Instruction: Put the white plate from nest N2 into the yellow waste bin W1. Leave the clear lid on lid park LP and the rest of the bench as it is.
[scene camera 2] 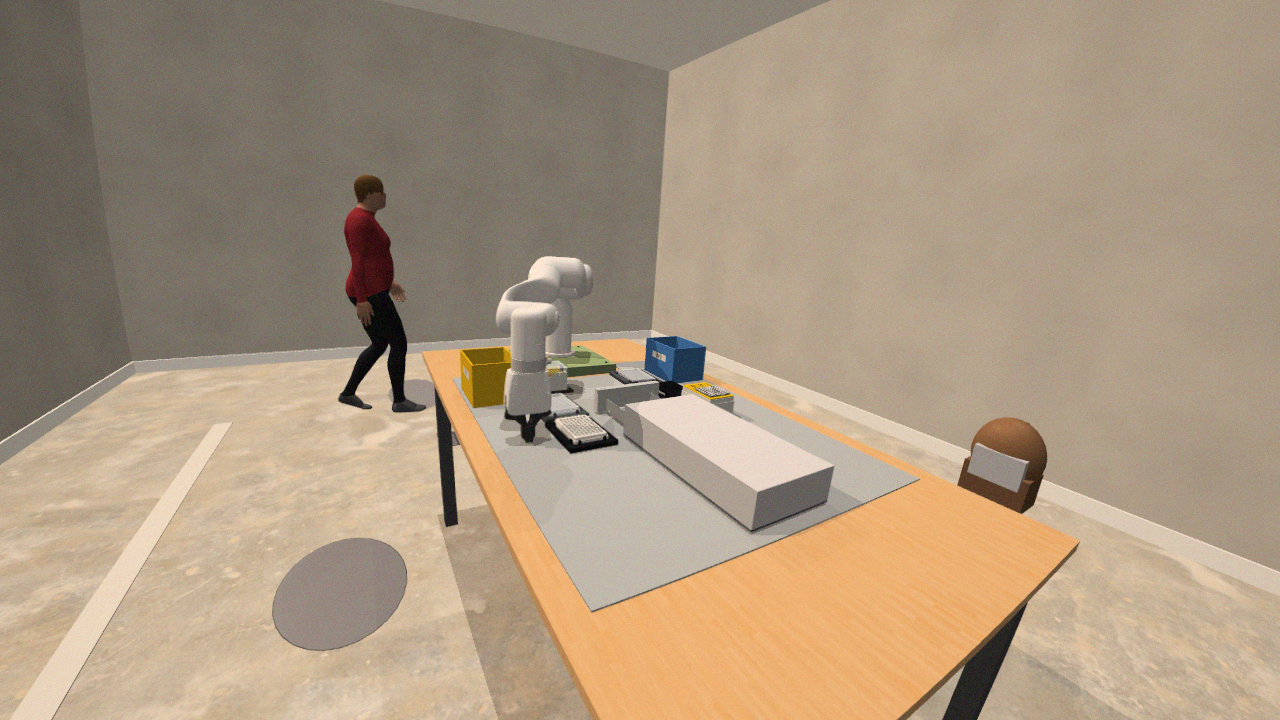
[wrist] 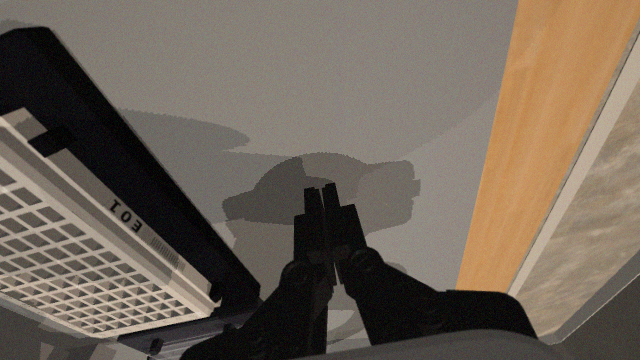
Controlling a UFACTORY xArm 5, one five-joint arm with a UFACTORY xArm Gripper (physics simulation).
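Pixels of known places: gripper, between the fingertips: [scene camera 2: 528, 440] [wrist: 324, 205]; arm's base, origin of its link: [scene camera 2: 558, 353].
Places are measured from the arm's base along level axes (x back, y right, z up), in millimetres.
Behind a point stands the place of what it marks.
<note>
A white plate [scene camera 2: 583, 429] @[x -677, y 188, z -5 mm] [wrist: 90, 270] @[x -655, y 203, z -4 mm], marked E01 and covered in a grid, sits in a black nest [scene camera 2: 590, 445] @[x -735, y 196, z -19 mm] [wrist: 100, 140] @[x -703, y 242, z -17 mm]; the nest's name is not readable. My gripper [scene camera 2: 529, 437] @[x -636, y 310, z -30 mm] [wrist: 324, 205] @[x -636, y 310, z -30 mm] is shut and empty, its fingers pointing down low over the grey mat, beside the nest and apart from the plate. A clear lid [scene camera 2: 564, 407] @[x -524, y 177, z -6 mm] [wrist: 187, 346] @[x -542, y 175, z -10 mm] lies on a dark holder behind the plate's nest, partly hidden. The yellow waste bin [scene camera 2: 486, 380] @[x -388, y 349, z 45 mm] stands behind my gripper at the table's left side; its inside is hidden.
A long white box [scene camera 2: 733, 447] @[x -990, y 7, z 54 mm] lies right of the nest. A blue bin [scene camera 2: 674, 360] @[x -384, y -263, z 52 mm] and a yellow-rimmed plate [scene camera 2: 710, 390] @[x -670, y -188, z 47 mm] stand farther back. The wooden table's edge [wrist: 520, 135] @[x -648, y 413, z -33 mm] runs right of my gripper in the wrist view. A person in red [scene camera 2: 368, 255] is beyond the table.
</note>
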